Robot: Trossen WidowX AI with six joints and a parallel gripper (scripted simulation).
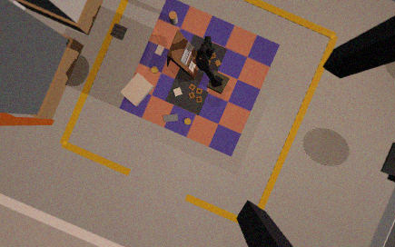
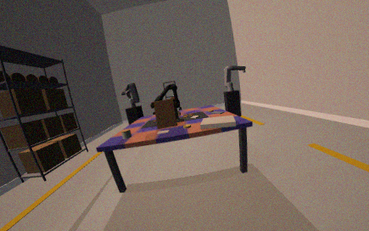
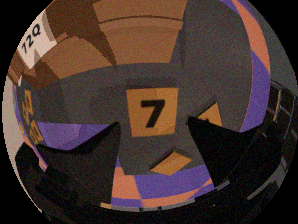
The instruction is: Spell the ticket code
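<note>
My gripper tip is 2 cm above the brown letter tile. From my gripper tip the other things lie so: grey block: 71 cm to the left, 2 cm below, 1 cm ahead; white ticket: 15 cm to the left, 10 cm ahead, 5 cm above; dark mat: 17 cm to the left, 2 cm below, 1 cm behind.
</note>
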